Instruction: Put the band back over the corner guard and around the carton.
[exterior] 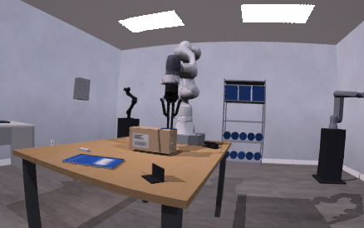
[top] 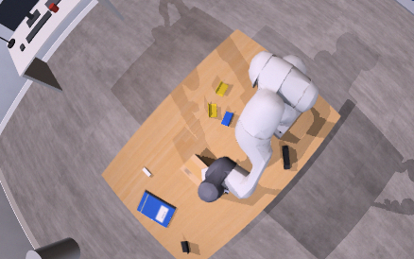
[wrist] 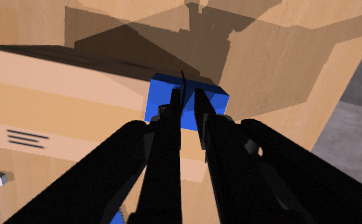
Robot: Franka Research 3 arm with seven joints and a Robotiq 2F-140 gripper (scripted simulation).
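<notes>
Right now the blue corner guard is 5 cm below my hand. Also, from my hand: white block: 37 cm to the right, 31 cm ahead, 17 cm below; then black bracket: 48 cm ahead, 16 cm to the left, 16 cm below; then brown carton: 10 cm below, 8 cm to the right, 5 cm ahead.
</notes>
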